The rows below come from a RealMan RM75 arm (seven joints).
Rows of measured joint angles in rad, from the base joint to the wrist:
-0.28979 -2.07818 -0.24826 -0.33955 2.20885 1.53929 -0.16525
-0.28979 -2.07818 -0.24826 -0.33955 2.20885 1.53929 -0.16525
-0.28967 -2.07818 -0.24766 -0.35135 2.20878 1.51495 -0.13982
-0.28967 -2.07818 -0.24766 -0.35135 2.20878 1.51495 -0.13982
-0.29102 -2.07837 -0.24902 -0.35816 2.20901 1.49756 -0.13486
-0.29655 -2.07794 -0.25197 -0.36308 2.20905 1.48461 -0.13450
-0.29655 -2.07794 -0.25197 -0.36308 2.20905 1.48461 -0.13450
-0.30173 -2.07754 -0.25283 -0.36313 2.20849 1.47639 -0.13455
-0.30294 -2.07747 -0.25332 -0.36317 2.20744 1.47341 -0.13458
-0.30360 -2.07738 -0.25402 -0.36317 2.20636 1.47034 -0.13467
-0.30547 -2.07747 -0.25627 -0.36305 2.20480 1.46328 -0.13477
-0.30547 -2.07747 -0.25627 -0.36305 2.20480 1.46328 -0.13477
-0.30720 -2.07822 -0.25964 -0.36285 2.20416 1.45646 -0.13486
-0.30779 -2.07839 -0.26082 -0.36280 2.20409 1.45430 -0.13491
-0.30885 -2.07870 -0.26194 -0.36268 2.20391 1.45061 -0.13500
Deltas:
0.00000 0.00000 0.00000 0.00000 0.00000 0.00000 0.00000
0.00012 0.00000 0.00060 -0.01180 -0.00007 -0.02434 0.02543
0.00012 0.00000 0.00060 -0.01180 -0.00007 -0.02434 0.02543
-0.00123 -0.00019 -0.00076 -0.01861 0.00016 -0.04173 0.03039
-0.00676 0.00024 -0.00371 -0.02353 0.00020 -0.05468 0.03075
-0.00676 0.00024 -0.00371 -0.02353 0.00020 -0.05468 0.03075
-0.01194 0.00064 -0.00457 -0.02358 -0.00036 -0.06290 0.03070
-0.01315 0.00071 -0.00506 -0.02362 -0.00141 -0.06588 0.03067
-0.01381 0.00080 -0.00576 -0.02362 -0.00249 -0.06895 0.03058
-0.01568 0.00071 -0.00801 -0.02350 -0.00405 -0.07601 0.03048
-0.01568 0.00071 -0.00801 -0.02350 -0.00405 -0.07601 0.03048
-0.01741 -0.00004 -0.01138 -0.02330 -0.00469 -0.08283 0.03039
-0.01800 -0.00021 -0.01256 -0.02325 -0.00476 -0.08499 0.03034
-0.01906 -0.00052 -0.01368 -0.02313 -0.00494 -0.08868 0.03025

